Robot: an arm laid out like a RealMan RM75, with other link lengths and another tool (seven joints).
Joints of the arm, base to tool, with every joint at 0 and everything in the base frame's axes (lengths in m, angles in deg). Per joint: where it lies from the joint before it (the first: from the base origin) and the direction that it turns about. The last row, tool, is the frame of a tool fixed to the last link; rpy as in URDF.
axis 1: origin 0 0 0.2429 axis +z
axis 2: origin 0 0 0 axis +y
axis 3: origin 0 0 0.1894 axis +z
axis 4: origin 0 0 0 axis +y
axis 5: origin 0 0 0.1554 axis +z
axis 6: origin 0 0 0 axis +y
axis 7: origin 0 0 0.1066 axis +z
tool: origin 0.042 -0.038 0.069 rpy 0 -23.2 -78.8
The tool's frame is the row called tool.
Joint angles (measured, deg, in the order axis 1, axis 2, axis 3, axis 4, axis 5, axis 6, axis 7), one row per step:
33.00, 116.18, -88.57, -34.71, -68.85, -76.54, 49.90
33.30, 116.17, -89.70, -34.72, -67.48, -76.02, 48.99
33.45, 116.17, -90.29, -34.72, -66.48, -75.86, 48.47
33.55, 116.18, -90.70, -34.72, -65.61, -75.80, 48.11
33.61, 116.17, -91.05, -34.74, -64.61, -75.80, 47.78
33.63, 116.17, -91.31, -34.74, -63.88, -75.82, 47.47
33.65, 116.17, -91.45, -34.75, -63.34, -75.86, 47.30
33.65, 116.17, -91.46, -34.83, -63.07, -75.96, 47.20
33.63, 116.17, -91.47, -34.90, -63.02, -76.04, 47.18
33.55, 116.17, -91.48, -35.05, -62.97, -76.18, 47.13
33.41, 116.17, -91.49, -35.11, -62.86, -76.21, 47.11
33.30, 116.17, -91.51, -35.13, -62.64, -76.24, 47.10
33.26, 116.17, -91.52, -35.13, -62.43, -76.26, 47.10
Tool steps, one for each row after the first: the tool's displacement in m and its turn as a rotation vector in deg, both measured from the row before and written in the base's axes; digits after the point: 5 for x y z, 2 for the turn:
-0.00353, 0.00093, -0.00059, 0.46, 0.27, 0.75
-0.00257, 0.00053, 0.00009, 0.27, 0.44, 0.37
-0.00222, 0.00042, 0.00028, 0.20, 0.49, 0.21
-0.00234, 0.00058, 0.00076, 0.25, 0.65, 0.12
-0.00161, 0.00032, 0.00054, 0.20, 0.47, 0.11
-0.00128, 0.00031, 0.00054, 0.14, 0.40, 0.04
-0.00108, 0.00018, 0.00056, 0.10, 0.29, 0.11
-0.00045, -0.00014, 0.00015, -0.01, 0.09, 0.09
-0.00061, -0.00033, 0.00028, 0.00, 0.14, 0.16
0.00022, -0.00017, 0.00024, 0.04, 0.12, -0.09
0.00004, -0.00003, 0.00033, 0.04, 0.20, -0.14
-0.00020, 0.00012, 0.00031, 0.04, 0.19, -0.10

